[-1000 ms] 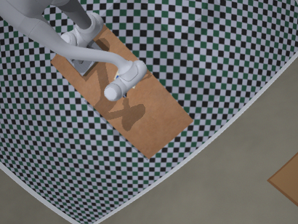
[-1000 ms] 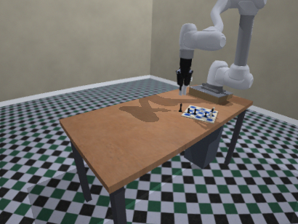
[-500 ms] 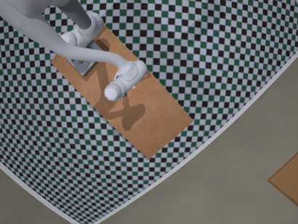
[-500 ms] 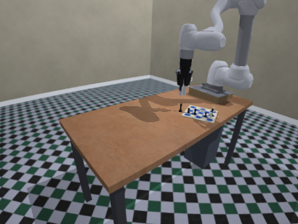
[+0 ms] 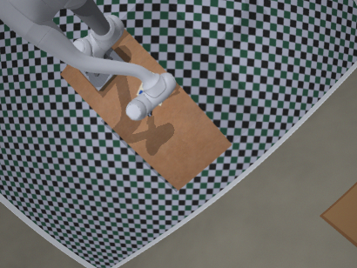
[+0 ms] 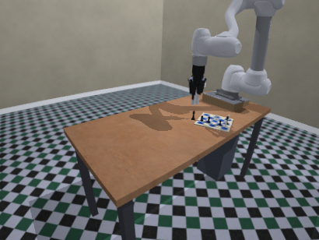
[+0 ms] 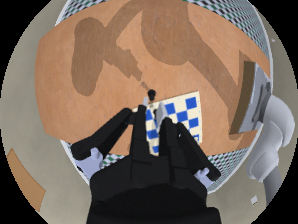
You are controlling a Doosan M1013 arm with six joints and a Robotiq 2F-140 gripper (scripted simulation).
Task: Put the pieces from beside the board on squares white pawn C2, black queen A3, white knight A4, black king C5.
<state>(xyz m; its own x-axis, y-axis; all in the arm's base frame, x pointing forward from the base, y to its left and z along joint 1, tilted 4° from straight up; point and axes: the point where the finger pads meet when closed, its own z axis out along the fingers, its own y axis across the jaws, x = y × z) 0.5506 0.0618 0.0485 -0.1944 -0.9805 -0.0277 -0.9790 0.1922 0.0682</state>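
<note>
The black chess piece is 11 cm below my hand. Round my hand: blue-and-white chessboard 14 cm below, 11 cm to the left, 9 cm behind; small white piece 12 cm below, 12 cm behind, 10 cm to the left; white knight 20 cm to the left, 12 cm below, 8 cm behind.
</note>
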